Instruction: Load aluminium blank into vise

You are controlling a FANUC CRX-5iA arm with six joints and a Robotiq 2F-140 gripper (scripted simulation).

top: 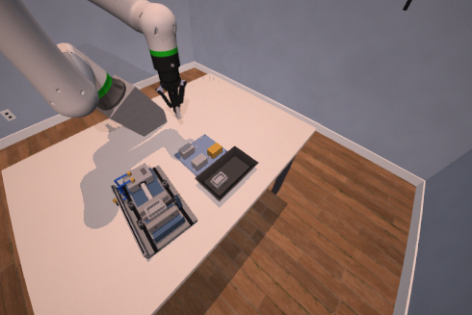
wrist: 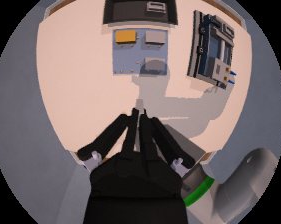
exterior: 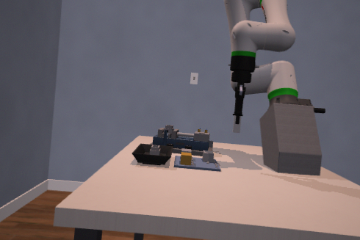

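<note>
Now: hand 190 mm short of the brass blank, 140 mm above it and 30 mm to the right of it. Also, from my hand: vise (300 mm to the right, 190 mm ahead, 130 mm below).
</note>
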